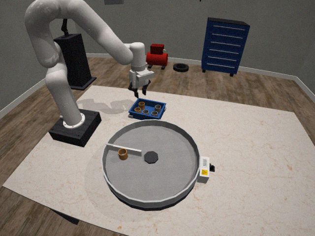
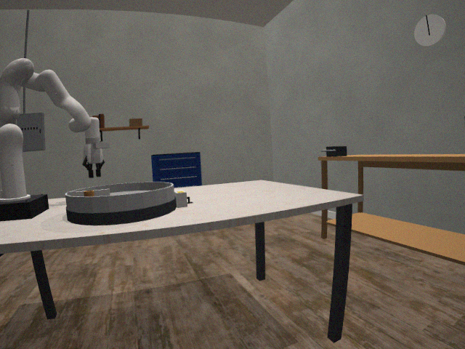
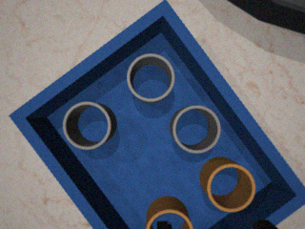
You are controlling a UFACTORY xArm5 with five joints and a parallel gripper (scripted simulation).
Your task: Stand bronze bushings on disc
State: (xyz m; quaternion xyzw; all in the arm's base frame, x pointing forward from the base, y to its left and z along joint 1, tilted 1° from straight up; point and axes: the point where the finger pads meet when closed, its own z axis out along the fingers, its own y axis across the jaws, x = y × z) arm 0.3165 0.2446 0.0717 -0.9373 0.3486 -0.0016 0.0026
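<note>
My gripper is now 40 mm short of the blue crate, 10 mm to the left of it and 120 mm above it. From my hand the other things lie so: turntable: 160 mm ahead, 350 mm to the right, 90 mm below.
</note>
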